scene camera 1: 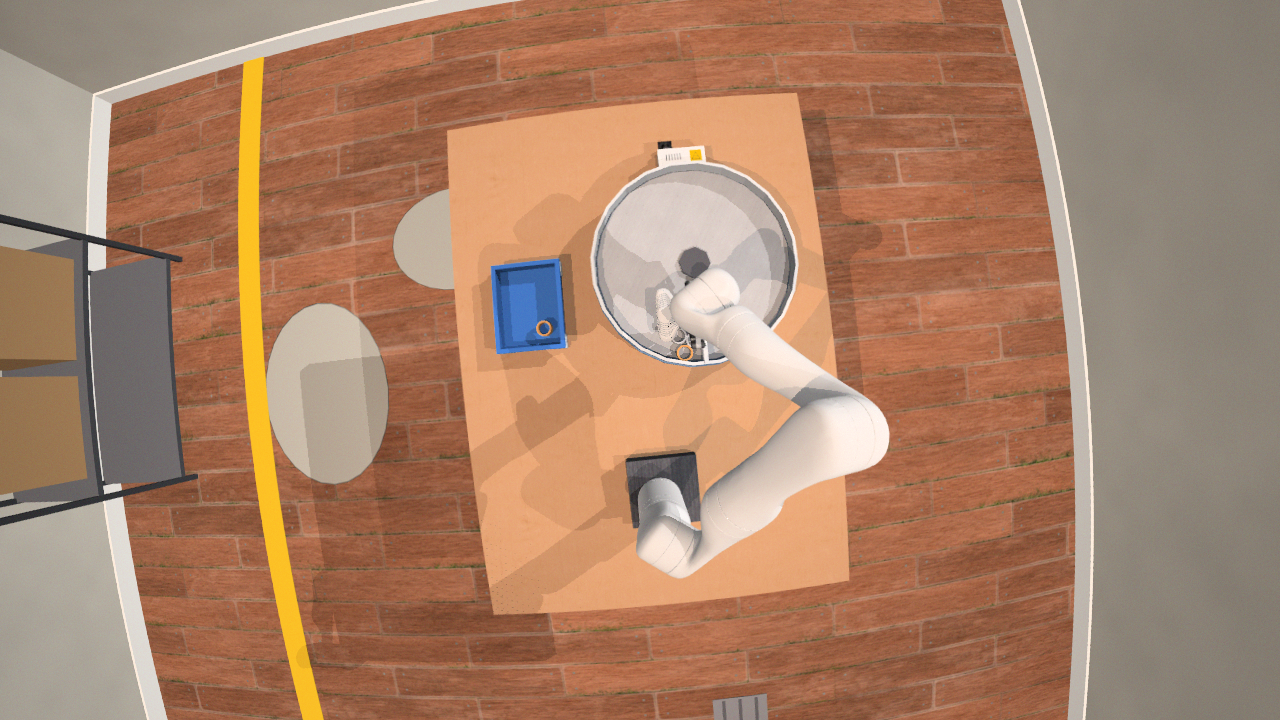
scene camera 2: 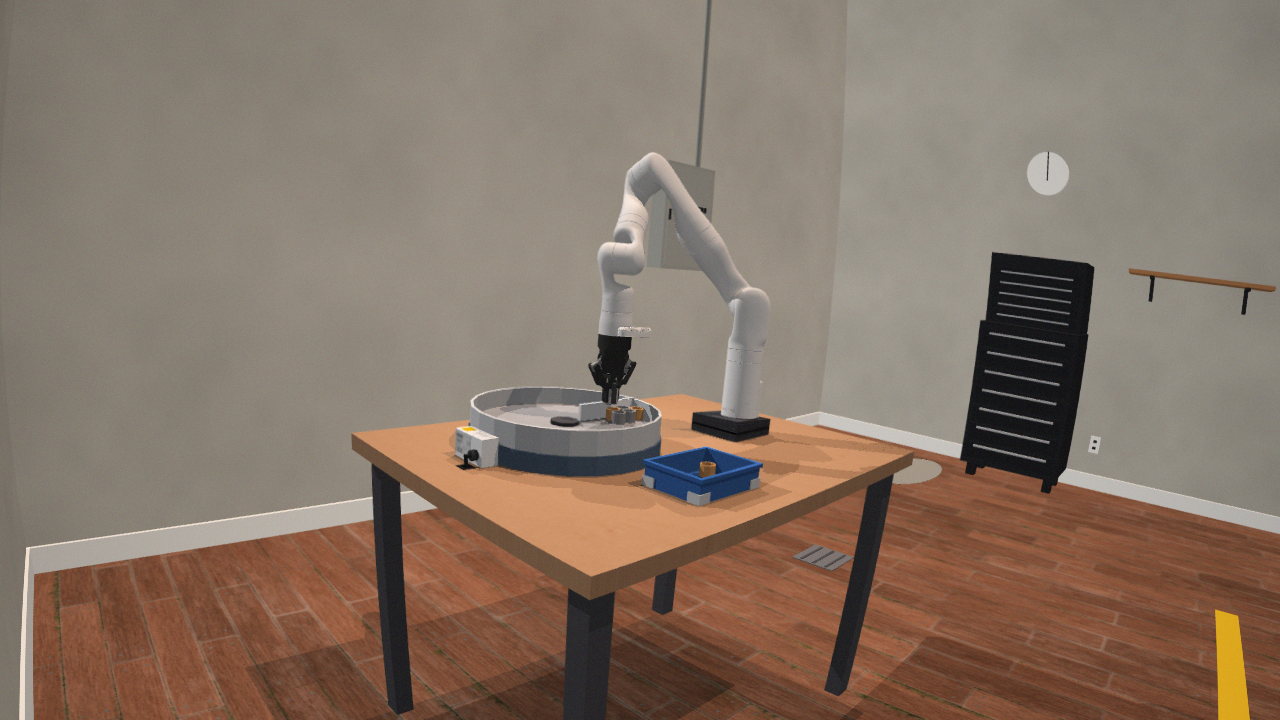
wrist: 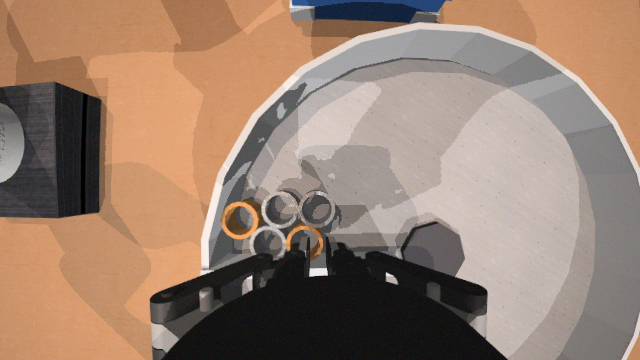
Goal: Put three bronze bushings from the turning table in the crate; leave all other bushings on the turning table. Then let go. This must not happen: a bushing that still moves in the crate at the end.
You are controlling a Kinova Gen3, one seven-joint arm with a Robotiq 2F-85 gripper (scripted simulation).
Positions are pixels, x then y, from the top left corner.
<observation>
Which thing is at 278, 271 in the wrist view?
My gripper.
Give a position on a blue crate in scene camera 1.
At 525, 293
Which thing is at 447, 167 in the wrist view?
A turning table.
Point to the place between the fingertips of my gripper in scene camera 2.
609, 404
</observation>
